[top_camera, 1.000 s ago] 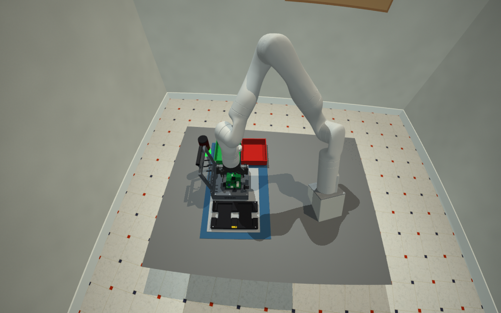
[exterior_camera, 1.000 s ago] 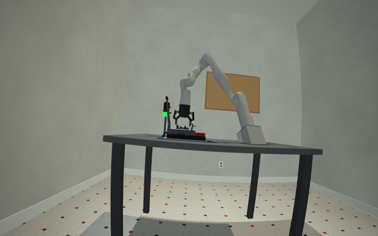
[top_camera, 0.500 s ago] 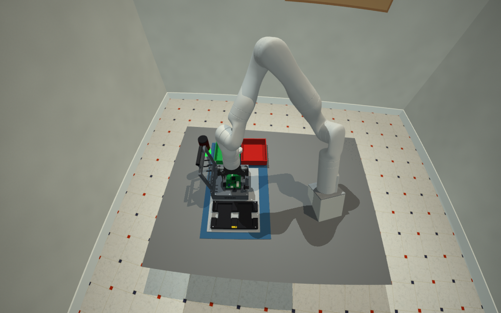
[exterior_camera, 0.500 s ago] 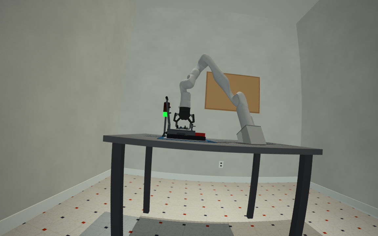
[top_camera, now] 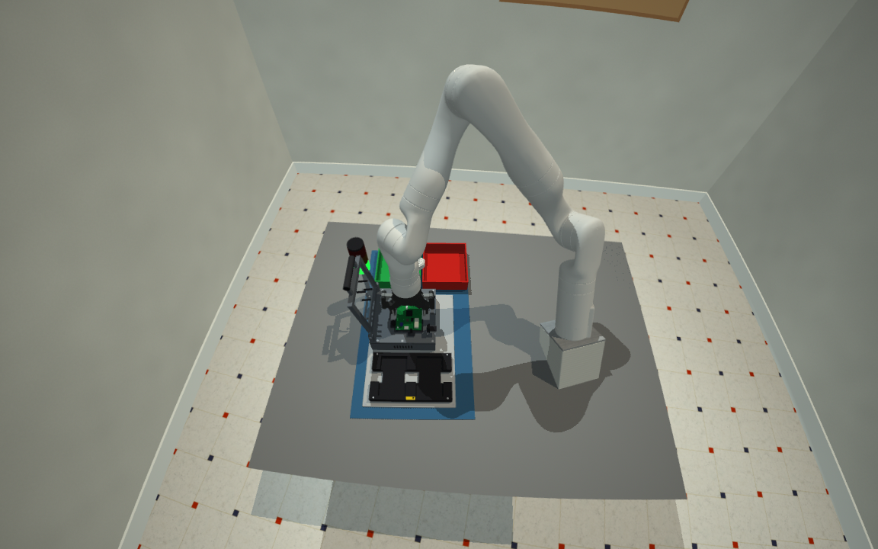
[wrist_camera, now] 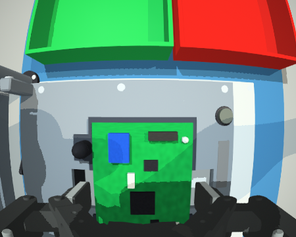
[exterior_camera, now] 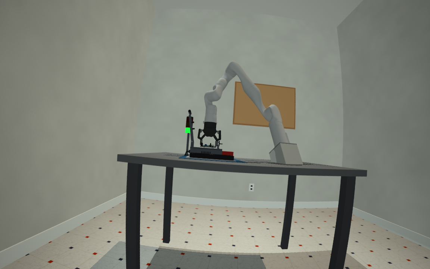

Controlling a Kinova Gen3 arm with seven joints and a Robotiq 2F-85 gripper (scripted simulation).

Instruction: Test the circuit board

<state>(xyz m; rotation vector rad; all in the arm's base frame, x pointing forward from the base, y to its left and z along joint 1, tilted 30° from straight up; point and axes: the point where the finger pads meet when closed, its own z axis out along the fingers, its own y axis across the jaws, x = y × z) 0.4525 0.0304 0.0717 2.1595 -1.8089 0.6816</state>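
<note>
Right now the green circuit board is right at my hand. Round my hand: green bin: 190 mm to the right, 70 mm ahead, 60 mm below; then red bin: 210 mm to the right, 80 mm behind, 60 mm below; then tester lid: 110 mm ahead, 110 mm above, 10 mm to the left.
</note>
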